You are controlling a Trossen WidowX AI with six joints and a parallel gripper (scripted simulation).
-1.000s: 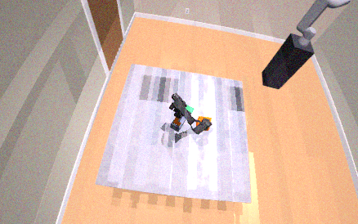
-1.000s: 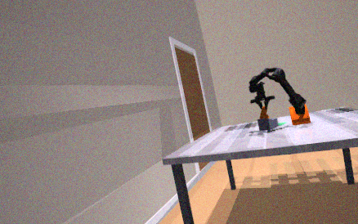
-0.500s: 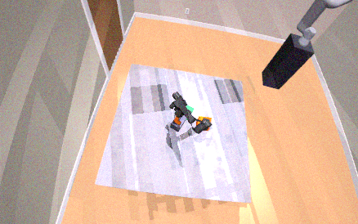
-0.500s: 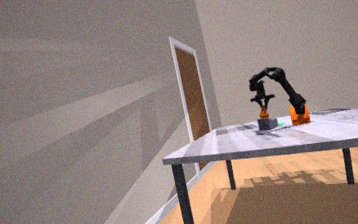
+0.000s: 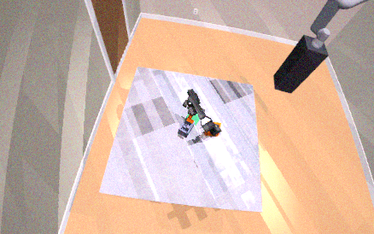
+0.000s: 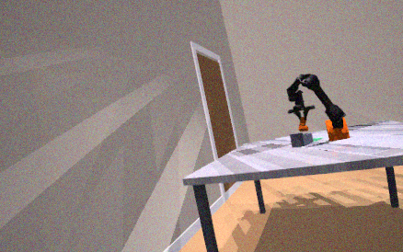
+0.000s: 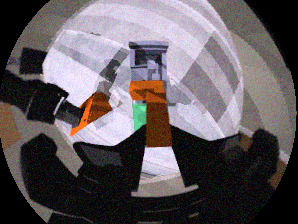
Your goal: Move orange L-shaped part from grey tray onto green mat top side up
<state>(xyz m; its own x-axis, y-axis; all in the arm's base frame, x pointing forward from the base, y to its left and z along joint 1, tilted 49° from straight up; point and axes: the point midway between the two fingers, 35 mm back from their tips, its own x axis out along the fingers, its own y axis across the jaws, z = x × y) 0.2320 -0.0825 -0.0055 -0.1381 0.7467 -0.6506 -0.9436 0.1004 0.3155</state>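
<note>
The green mat lies 17 cm below my gripper tip, 6 cm to the right of it and 3 cm behind it. From my gripper tip the other things lie so: orange L-shaped part 3 cm to the left, 3 cm below.
</note>
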